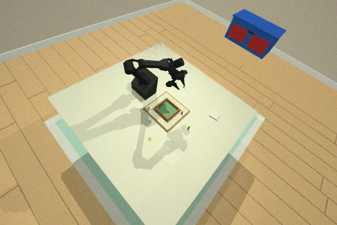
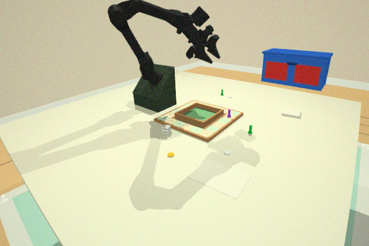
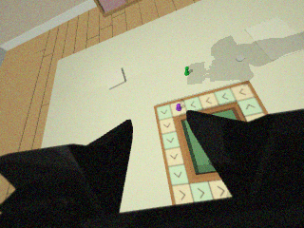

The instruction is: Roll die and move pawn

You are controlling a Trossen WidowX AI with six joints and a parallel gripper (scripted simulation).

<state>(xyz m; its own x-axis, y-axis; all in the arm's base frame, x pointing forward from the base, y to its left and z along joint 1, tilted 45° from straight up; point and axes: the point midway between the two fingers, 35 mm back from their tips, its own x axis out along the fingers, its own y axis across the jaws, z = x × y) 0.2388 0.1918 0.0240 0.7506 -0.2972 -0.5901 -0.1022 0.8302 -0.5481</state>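
The white die lies 2 cm behind my gripper tip, 28 cm to the right of it and 23 cm below it. Round my gripper tip: green dice tray: 1 cm behind, 10 cm to the right, 24 cm below; then white block: 27 cm ahead, 22 cm to the left, 24 cm below; then purple pawn: 9 cm ahead, 2 cm to the right, 21 cm below.
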